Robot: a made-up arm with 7 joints. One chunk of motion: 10 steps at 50 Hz.
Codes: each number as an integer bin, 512 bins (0 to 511) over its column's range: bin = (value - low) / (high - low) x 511, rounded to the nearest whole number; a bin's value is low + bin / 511 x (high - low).
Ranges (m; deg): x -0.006..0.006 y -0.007..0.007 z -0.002..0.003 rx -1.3..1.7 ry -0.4..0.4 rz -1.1..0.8
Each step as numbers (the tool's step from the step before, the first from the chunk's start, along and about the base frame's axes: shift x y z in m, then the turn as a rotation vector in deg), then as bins.
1 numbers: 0.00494 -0.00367 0.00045 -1.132 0.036 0.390
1 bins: 466 122 250 29 278 401
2 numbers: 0.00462 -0.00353 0.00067 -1.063 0.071 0.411
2 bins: 452 127 273 40 301 406
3 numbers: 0.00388 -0.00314 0.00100 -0.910 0.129 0.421
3 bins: 421 141 307 66 338 409
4 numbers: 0.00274 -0.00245 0.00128 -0.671 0.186 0.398
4 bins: 372 166 335 107 374 403
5 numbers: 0.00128 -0.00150 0.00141 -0.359 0.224 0.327
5 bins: 310 201 349 160 399 384
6 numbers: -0.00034 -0.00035 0.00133 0.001 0.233 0.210
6 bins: 241 243 340 222 404 352
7 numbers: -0.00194 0.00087 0.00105 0.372 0.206 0.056
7 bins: 173 287 312 285 387 311
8 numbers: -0.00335 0.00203 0.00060 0.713 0.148 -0.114
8 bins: 113 330 266 343 350 265
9 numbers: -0.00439 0.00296 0.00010 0.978 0.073 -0.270
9 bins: 69 364 215 388 302 223
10 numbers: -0.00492 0.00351 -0.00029 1.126 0.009 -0.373
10 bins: 46 384 175 413 261 196
